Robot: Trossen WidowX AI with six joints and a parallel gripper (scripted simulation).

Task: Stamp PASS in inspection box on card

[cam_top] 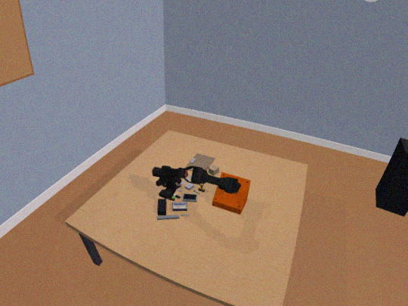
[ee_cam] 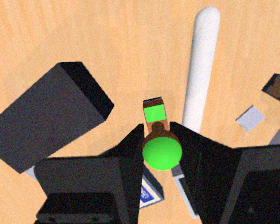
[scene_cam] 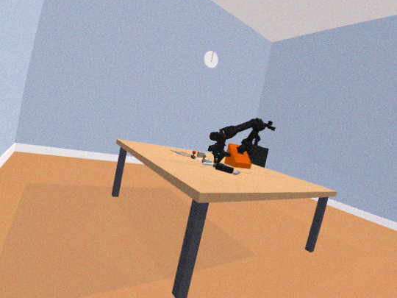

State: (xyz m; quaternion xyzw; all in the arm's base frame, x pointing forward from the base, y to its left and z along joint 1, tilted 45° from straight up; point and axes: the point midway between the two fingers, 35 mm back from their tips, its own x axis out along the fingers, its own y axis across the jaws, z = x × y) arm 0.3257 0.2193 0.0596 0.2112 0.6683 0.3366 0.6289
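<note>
My gripper tip is now 10 mm short of the white marker, 40 mm to the left of it and 10 mm above it. The rest, counted from my gripper tip: black block 100 mm to the left, 10 mm below; then ink pad 90 mm behind, 80 mm to the right, 20 mm below; then blue-knobbed stamp 40 mm ahead, 120 mm to the right.
</note>
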